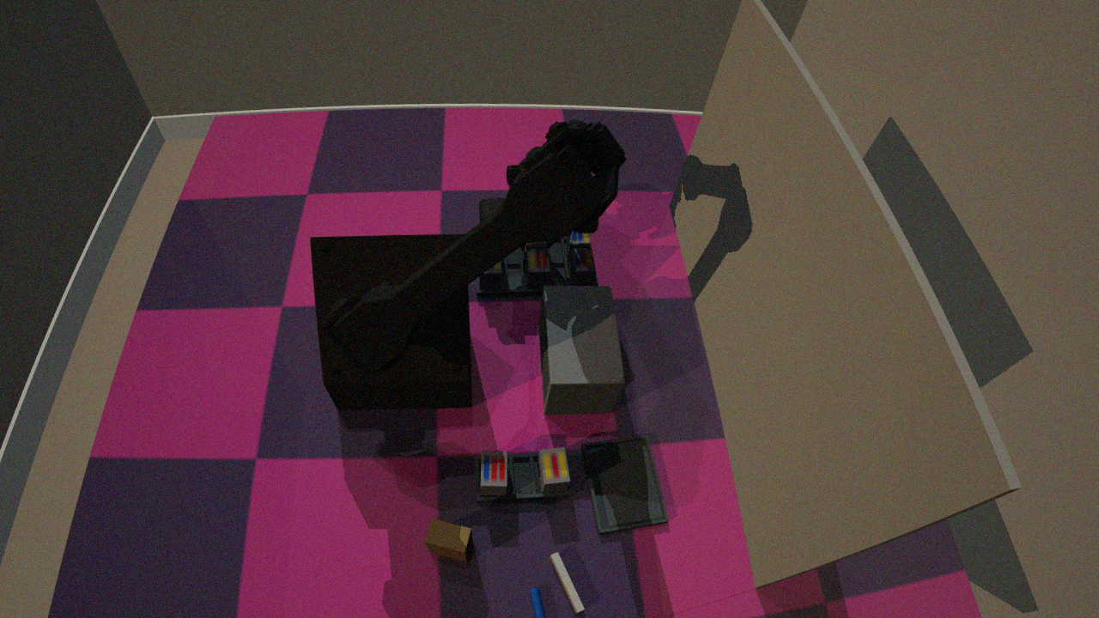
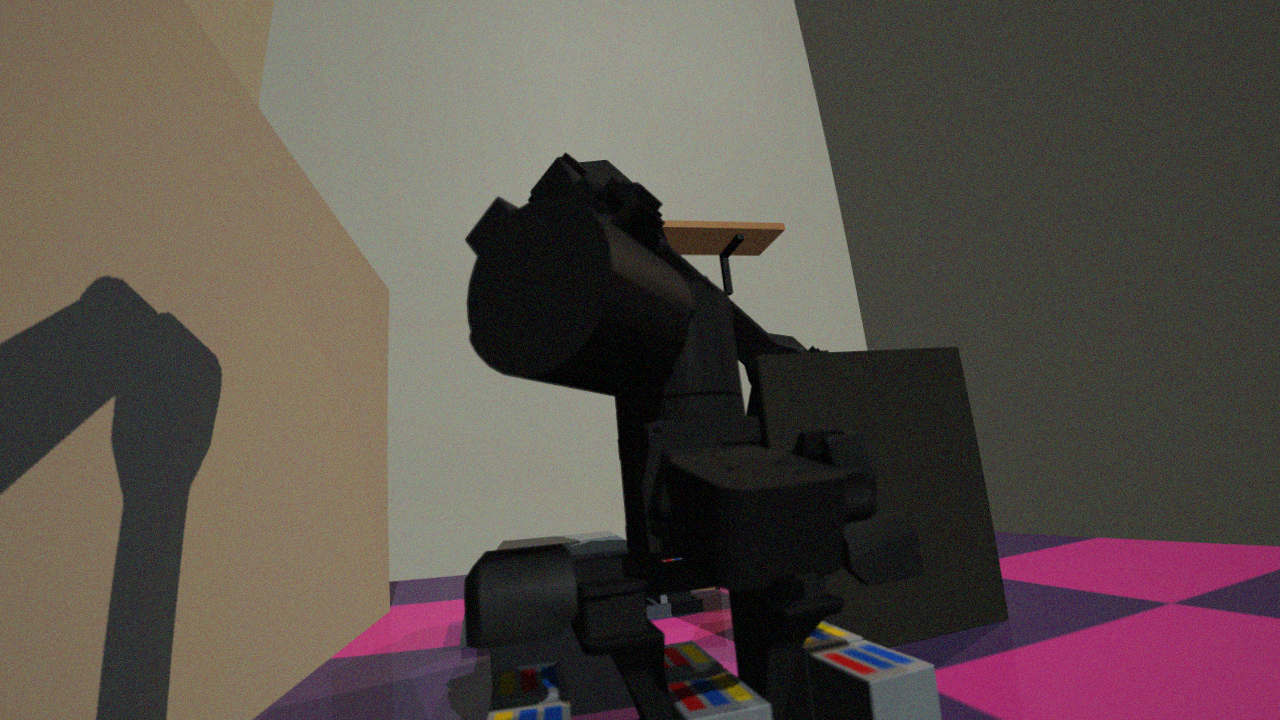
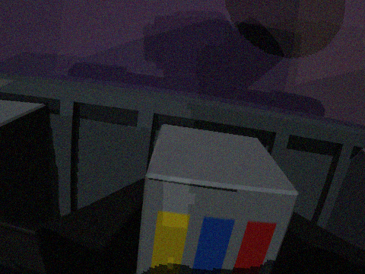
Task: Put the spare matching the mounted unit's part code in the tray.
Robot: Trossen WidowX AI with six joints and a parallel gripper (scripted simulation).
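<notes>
The grey tray lies 5 cm ahead of my gripper tip, 42 cm to the right of it and 1 cm below it. Round my gripper tip: dark puck 3 cm ahead, 10 cm to the left, 1 cm below; then mounted unit 2 cm ahead, 22 cm to the right, 3 cm above; then rack 9 cm behind, 38 cm to the right, 1 cm below.
</notes>
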